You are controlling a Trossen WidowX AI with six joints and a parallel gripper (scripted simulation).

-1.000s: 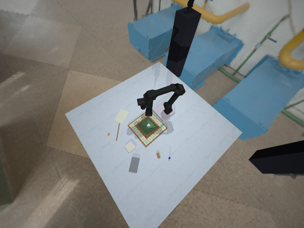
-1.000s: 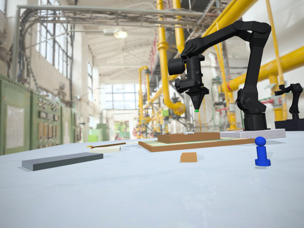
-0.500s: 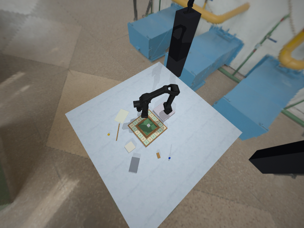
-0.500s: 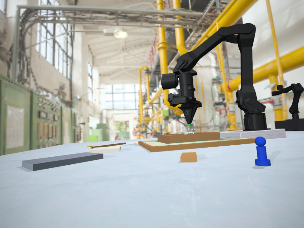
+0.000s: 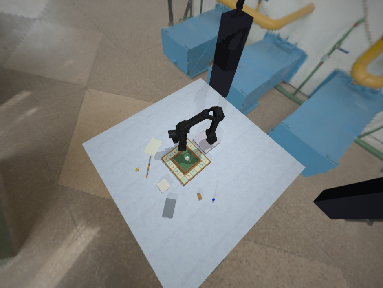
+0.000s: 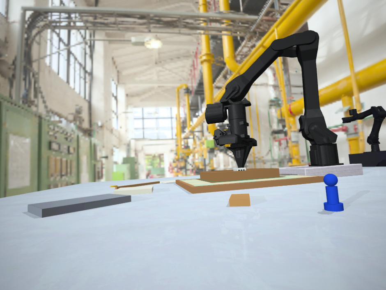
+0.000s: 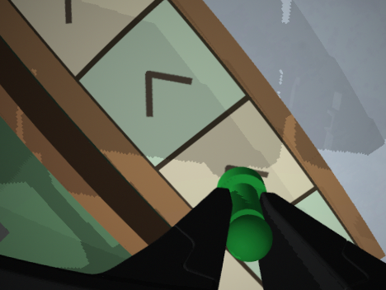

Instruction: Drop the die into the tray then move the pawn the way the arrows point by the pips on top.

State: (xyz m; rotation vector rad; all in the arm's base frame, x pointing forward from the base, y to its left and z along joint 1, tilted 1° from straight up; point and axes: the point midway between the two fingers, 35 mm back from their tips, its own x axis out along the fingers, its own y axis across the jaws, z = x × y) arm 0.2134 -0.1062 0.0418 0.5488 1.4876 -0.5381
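Right now the green pawn is 1 cm above my gripper tip. Round my gripper tip: cream card (20 cm ahead, 14 cm to the right, 3 cm below); green dice tray (6 cm ahead, 12 cm to the left, 3 cm below); thin wooden stick (32 cm ahead, 1 cm to the right, 3 cm below).
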